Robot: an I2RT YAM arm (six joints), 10 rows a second.
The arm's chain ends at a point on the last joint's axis. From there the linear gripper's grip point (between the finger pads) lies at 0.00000 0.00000 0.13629 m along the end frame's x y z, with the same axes.
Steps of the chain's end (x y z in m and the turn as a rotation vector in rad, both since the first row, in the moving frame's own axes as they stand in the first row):
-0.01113, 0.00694, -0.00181, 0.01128, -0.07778, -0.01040
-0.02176, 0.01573, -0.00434, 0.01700, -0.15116, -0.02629
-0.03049, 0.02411, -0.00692, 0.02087, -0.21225, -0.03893
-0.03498, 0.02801, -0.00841, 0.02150, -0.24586, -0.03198
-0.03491, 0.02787, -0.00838, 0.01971, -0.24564, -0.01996
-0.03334, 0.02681, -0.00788, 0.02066, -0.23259, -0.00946
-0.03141, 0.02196, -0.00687, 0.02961, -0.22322, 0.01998
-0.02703, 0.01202, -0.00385, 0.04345, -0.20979, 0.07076
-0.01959, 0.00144, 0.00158, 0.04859, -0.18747, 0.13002
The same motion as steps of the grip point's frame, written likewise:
-0.02173, 0.00546, -0.00223, 0.01128, -0.07778, -0.01040
-0.04231, 0.01369, -0.00591, 0.01700, -0.15116, -0.02629
-0.05925, 0.02185, -0.01001, 0.02087, -0.21225, -0.03893
-0.06819, 0.02564, -0.01254, 0.02150, -0.24586, -0.03198
-0.06807, 0.02554, -0.01250, 0.01971, -0.24564, -0.01996
-0.06477, 0.02417, -0.01158, 0.02066, -0.23259, -0.00946
-0.06153, 0.01766, -0.01031, 0.02961, -0.22322, 0.01998
-0.05517, 0.00514, -0.00696, 0.04345, -0.20979, 0.07076
-0.04448, -0.00678, -0.00096, 0.04859, -0.18747, 0.13002

